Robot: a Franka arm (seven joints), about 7 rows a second.
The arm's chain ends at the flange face. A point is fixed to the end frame.
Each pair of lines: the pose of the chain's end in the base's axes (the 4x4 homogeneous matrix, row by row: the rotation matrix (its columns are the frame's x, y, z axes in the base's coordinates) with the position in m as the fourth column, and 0 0 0 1 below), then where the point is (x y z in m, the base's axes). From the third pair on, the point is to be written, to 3 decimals.
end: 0.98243, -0.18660, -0.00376, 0.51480; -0.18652, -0.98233, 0.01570, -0.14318; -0.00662, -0.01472, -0.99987, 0.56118; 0, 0, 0, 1
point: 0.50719 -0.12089 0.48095
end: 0.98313, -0.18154, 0.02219, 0.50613; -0.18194, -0.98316, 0.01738, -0.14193; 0.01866, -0.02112, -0.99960, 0.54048; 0, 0, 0, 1
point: 0.50051 -0.11953 0.46011
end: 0.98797, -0.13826, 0.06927, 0.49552; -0.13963, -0.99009, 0.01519, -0.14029; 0.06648, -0.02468, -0.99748, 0.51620; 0, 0, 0, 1
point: 0.493 -0.118 0.436
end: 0.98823, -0.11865, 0.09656, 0.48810; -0.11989, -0.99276, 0.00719, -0.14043; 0.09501, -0.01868, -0.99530, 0.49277; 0, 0, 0, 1
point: 0.487 -0.119 0.412
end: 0.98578, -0.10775, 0.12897, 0.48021; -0.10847, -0.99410, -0.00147, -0.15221; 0.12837, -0.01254, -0.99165, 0.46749; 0, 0, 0, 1
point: 0.482 -0.132 0.386
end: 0.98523, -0.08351, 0.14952, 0.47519; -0.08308, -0.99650, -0.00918, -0.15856; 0.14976, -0.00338, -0.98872, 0.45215; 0, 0, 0, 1
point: 0.478 -0.139 0.371
